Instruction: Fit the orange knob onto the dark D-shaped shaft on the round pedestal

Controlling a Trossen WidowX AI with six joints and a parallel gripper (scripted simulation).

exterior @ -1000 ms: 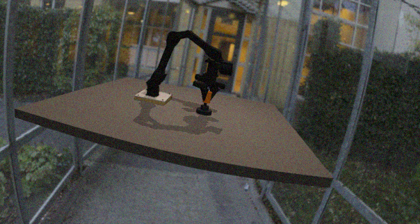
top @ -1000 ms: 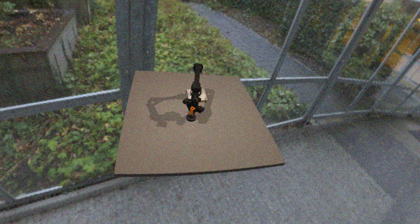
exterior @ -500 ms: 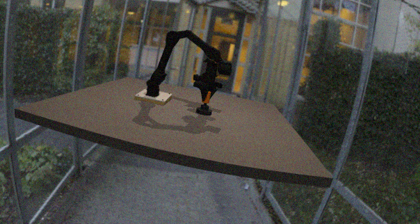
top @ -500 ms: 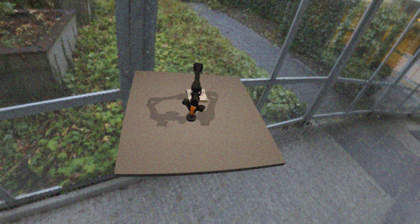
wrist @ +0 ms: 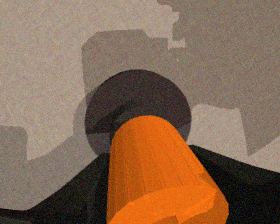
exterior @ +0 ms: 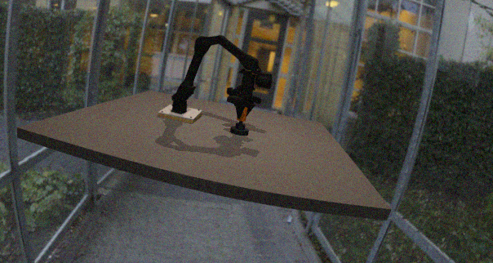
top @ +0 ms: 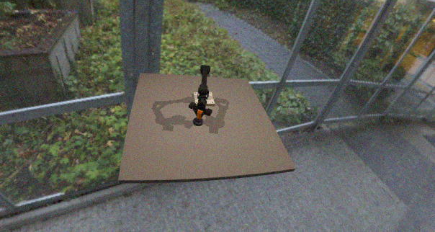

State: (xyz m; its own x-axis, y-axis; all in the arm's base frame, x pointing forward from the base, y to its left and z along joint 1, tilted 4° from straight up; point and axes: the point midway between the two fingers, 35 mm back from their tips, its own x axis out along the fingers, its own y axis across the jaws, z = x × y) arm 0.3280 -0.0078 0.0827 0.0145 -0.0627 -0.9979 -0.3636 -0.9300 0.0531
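Right now my gripper tip is 2 cm below the orange knob. Round my gripper tip: dark round pedestal: 4 cm below.
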